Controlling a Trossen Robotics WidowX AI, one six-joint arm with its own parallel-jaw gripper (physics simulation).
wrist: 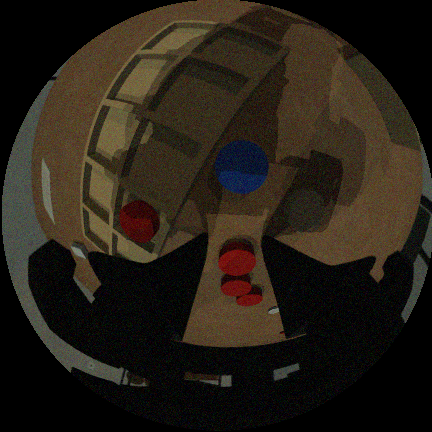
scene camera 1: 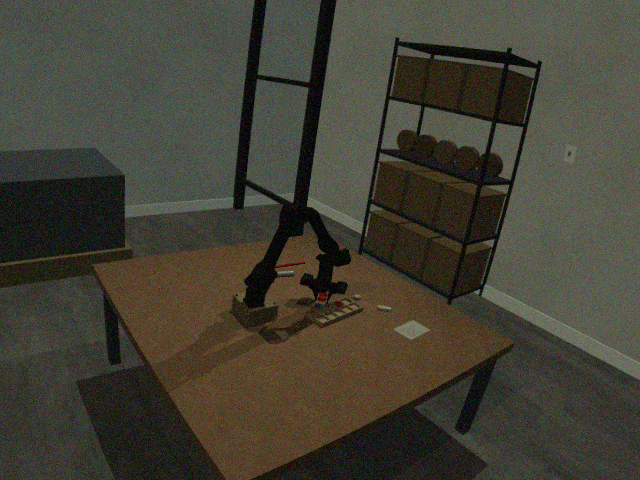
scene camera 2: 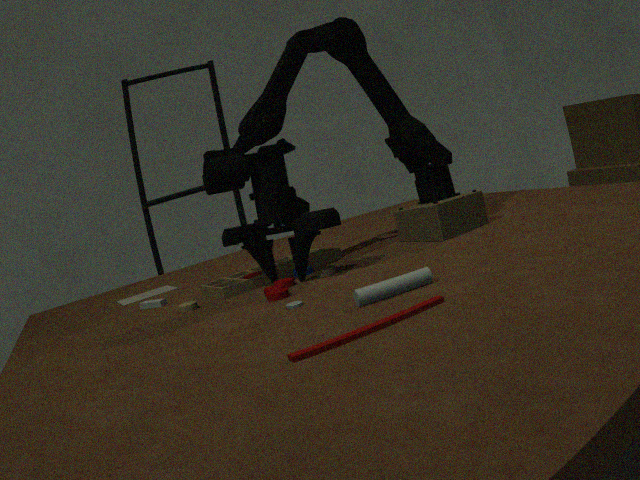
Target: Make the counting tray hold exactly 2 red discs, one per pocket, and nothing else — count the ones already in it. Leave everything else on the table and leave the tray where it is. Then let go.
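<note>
The wooden counting tray (scene camera 1: 342,315) (scene camera 2: 217,292) (wrist: 165,54) has two rows of pockets. One red disc (scene camera 1: 338,303) (wrist: 139,221) lies in an end pocket; the other pockets visible in the wrist view look empty. My gripper (scene camera 1: 321,300) (scene camera 2: 287,280) (wrist: 234,238) is partly open, with nothing between its fingers, low beside the tray. Three loose red discs lie close together on the table: a nearer disc (wrist: 237,262), a second disc (wrist: 236,288) and a third disc (wrist: 249,300), seen through the finger gap. They show as a red cluster (scene camera 2: 277,291) in scene camera 2.
A blue disc (scene camera 2: 305,271) (wrist: 242,167) lies beside the tray, and a shadowed pale disc (wrist: 305,209) lies farther right. A white cylinder (scene camera 2: 392,286), red rod (scene camera 2: 367,329), small white piece (scene camera 2: 294,304), tan piece (scene camera 2: 188,305), white block (scene camera 2: 153,303) and white card (scene camera 1: 412,329) are on the table.
</note>
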